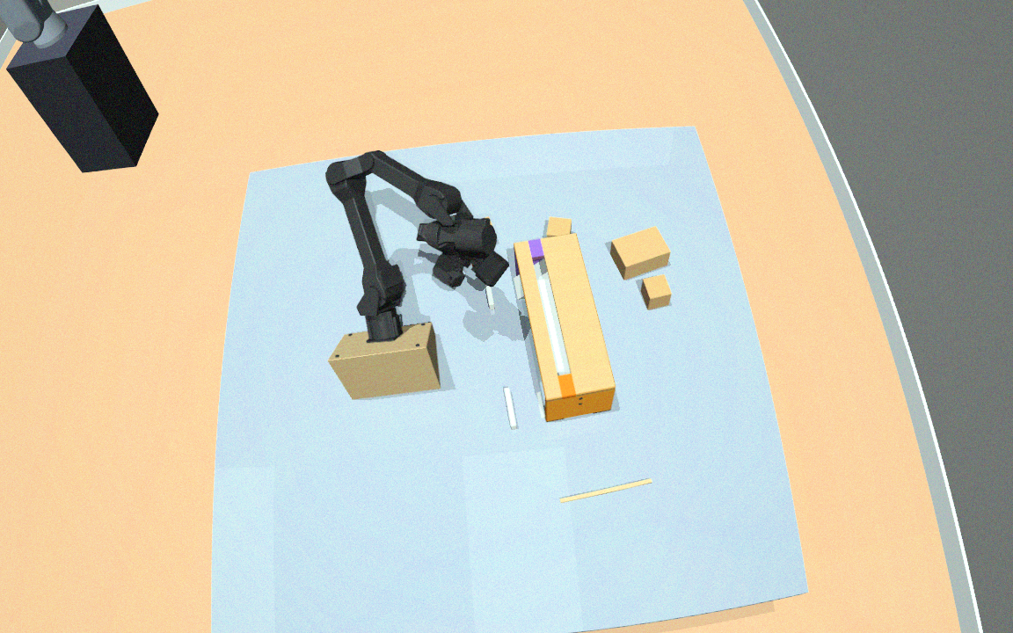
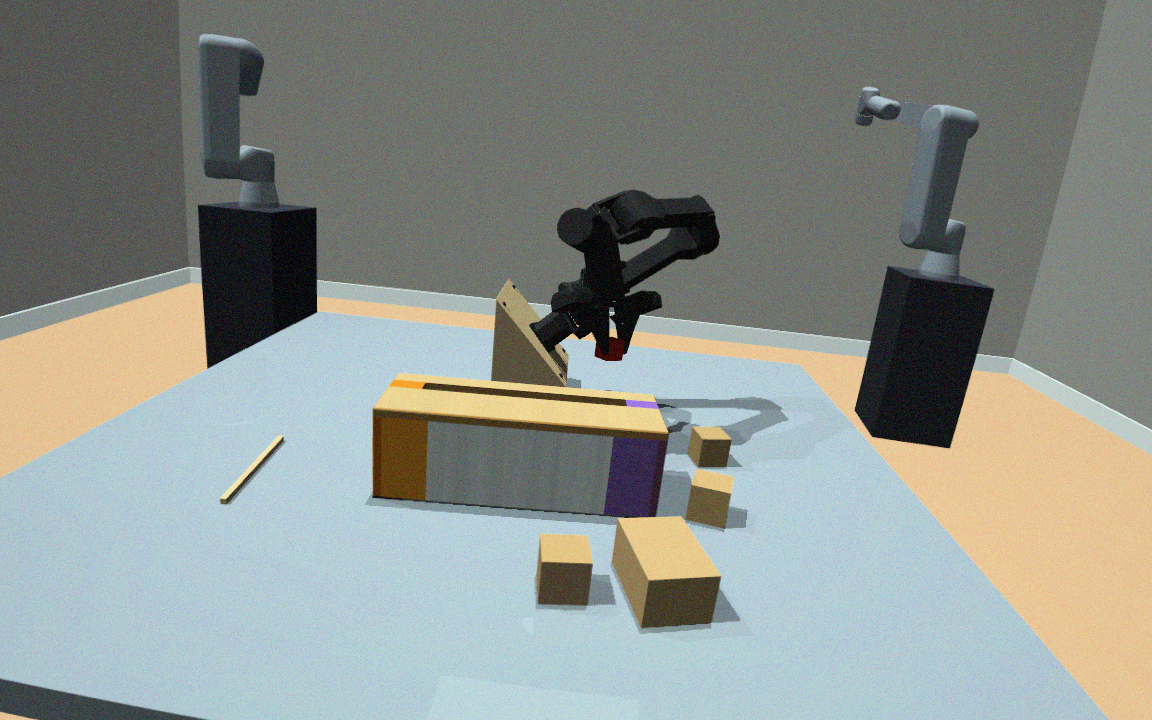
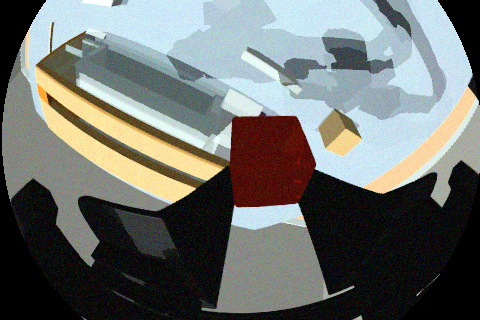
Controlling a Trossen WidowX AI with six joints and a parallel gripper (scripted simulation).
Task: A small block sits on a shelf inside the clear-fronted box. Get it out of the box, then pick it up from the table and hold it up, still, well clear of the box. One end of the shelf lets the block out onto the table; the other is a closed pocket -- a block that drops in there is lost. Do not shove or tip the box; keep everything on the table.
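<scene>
The red block is 1 cm behind my gripper tip and 1 cm to the right of it. Round my gripper tip: thin wooden stick (26 cm ahead, 46 cm to the right, 16 cm below).
</scene>
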